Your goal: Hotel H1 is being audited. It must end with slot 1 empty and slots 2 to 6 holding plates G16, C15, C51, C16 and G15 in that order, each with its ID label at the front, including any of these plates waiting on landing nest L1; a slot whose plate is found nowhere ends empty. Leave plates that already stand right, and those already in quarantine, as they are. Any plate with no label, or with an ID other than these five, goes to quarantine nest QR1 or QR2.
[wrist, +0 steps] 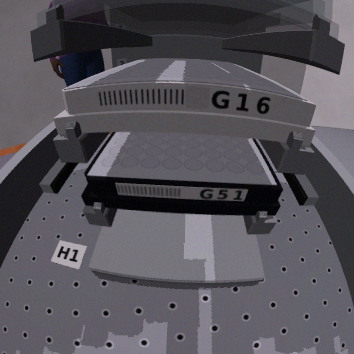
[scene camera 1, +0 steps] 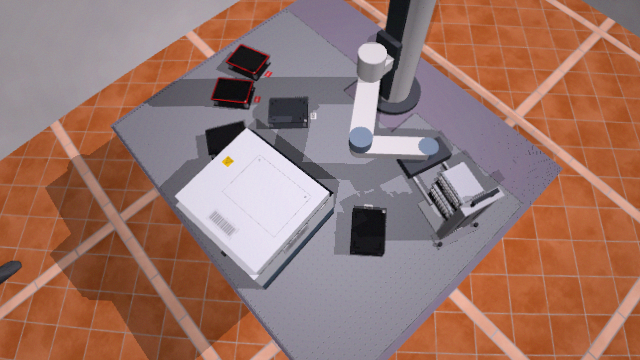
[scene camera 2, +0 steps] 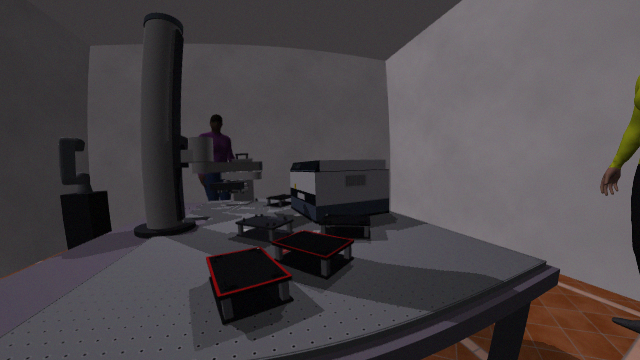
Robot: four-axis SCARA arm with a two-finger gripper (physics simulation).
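Where they show: gripper, fingertip midpoint: [wrist: 181,125]; arm's base, link origin: [scene camera 1: 392,91] [scene camera 2: 166,229].
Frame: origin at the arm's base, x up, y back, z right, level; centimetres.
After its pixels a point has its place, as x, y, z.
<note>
My gripper [scene camera 1: 439,187] {11.5, -26.8, -50.1} [wrist: 181,125] {11.5, -26.8, -50.1} is open. Its fingers reach into the hotel's front, one on each side of the black-framed plate G51 [wrist: 182,195] {10.5, -25.8, -45.9}, with gaps visible at both sides. G51 sits on the hotel's lowest shelf, label facing me. The white plate G16 [wrist: 190,102] {14.1, -25.9, -45.9} stands one shelf higher, label in front. A see-through plate [wrist: 190,22] {16.9, -27.1, -50.3} shows above it; no label is readable there. Hotel H1 [scene camera 1: 452,222] {19.9, -36.4, -57.9} stands at the table's right in scene camera 1. The red-rimmed quarantine nests [scene camera 1: 247,59] {6.3, -38.6, 55.0} [scene camera 1: 232,91] {6.3, -54.3, 45.1} [scene camera 2: 248,270] {6.3, -39.3, 57.4} [scene camera 2: 314,243] {6.3, -54.1, 47.3} show no plate.
A large white device [scene camera 1: 255,200] {26.8, -79.9, -10.8} [scene camera 2: 350,187] {15.0, -79.3, 11.1} stands on the table [scene camera 1: 320,310] {1.3, -86.2, -47.7}. A dark nest [scene camera 1: 288,111] {6.3, -43.2, 20.0} [scene camera 2: 265,221] {6.3, -43.3, 22.0} and a black nest [scene camera 1: 368,231] {6.3, -55.2, -39.4} stand apart; their tags are unreadable. Another dark nest [scene camera 1: 225,137] {6.2, -70.2, 28.2} is beside the device. The arm column [scene camera 2: 162,125] {42.7, -4.0, 6.4} rises at the table's edge.
</note>
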